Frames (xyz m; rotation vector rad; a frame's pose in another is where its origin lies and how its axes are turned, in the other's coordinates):
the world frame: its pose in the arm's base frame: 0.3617 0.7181 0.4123 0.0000 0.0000 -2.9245
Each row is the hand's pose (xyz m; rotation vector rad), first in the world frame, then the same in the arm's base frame.
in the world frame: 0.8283 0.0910 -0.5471 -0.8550 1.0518 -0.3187
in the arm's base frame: -0.4276 0.4508 -0.1348 -1.3264 -1.3416 2.3530
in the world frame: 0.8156 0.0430 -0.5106 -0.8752 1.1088 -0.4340
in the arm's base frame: -0.4255 0.5004 -0.0983 -1.3443 -1.3212 2.2144
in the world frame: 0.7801 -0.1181 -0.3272 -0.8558 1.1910 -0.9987
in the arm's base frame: -0.4255 0.6654 0.0851 -1.2261 -1.1008 1.7360
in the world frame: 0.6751 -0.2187 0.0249 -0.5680 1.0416 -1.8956
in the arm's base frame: -0.3447 0.7863 0.4372 -0.8689 -0.6045 1.1478
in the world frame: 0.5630 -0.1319 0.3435 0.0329 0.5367 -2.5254
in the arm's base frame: -0.2165 0.7256 0.7558 -0.4131 -0.0196 0.7776
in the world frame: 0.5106 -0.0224 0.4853 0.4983 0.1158 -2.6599
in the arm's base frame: -0.1417 0.6300 0.8976 -0.1249 0.3565 0.6500
